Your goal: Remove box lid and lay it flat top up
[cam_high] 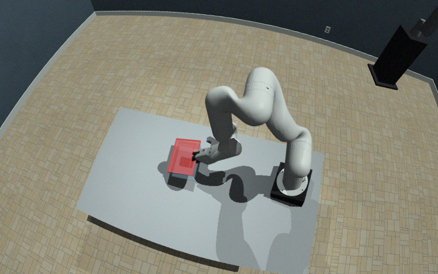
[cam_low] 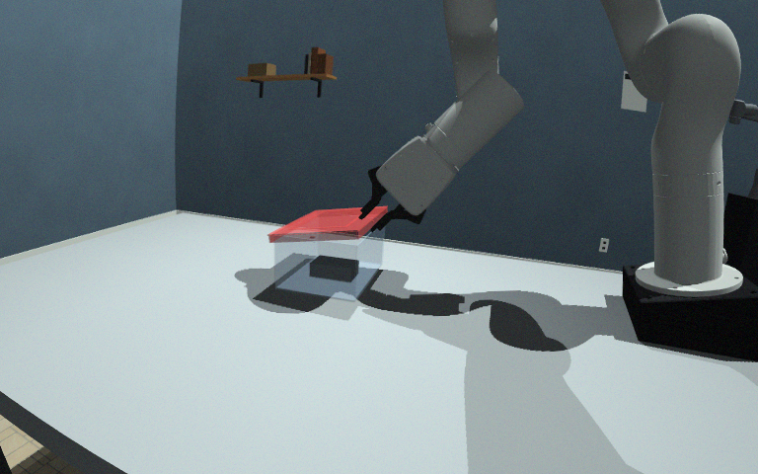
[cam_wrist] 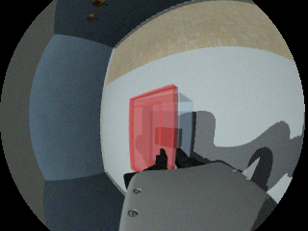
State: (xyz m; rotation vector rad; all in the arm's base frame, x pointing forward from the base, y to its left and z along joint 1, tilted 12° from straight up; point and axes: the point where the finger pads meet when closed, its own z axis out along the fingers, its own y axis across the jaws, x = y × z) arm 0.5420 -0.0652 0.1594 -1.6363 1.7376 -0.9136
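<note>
Right now the red lid is 80 mm ahead of my hand, 20 mm to the right of it and 20 mm below it. Also, from my hand: box: 70 mm ahead, 20 mm to the right, 80 mm below.
</note>
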